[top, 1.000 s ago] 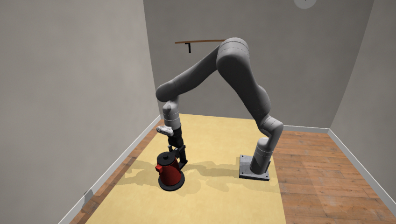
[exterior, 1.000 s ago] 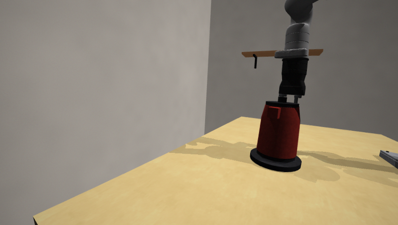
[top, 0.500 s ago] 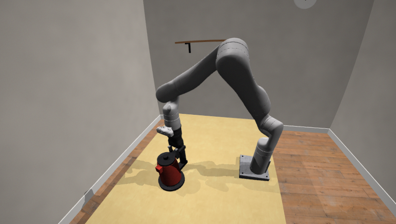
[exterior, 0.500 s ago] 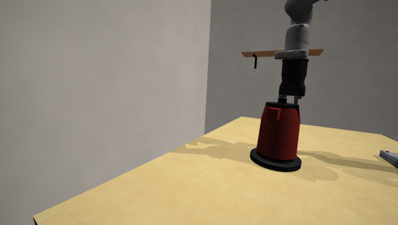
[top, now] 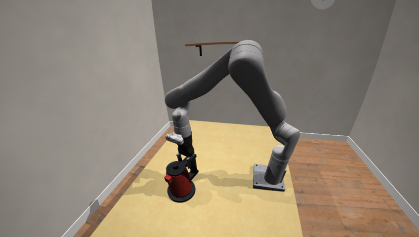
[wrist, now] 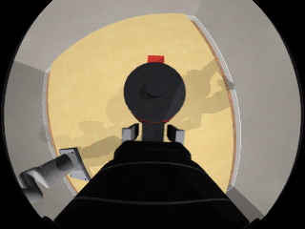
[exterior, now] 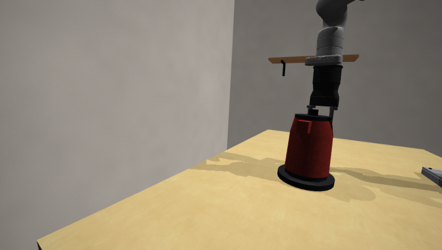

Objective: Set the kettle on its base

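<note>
My hand is 50 mm above the red kettle, 30 mm to the right of it and 10 mm short of it. The rest, counted from my hand: round black base (140 mm below, 60 mm to the left, 30 mm ahead).
</note>
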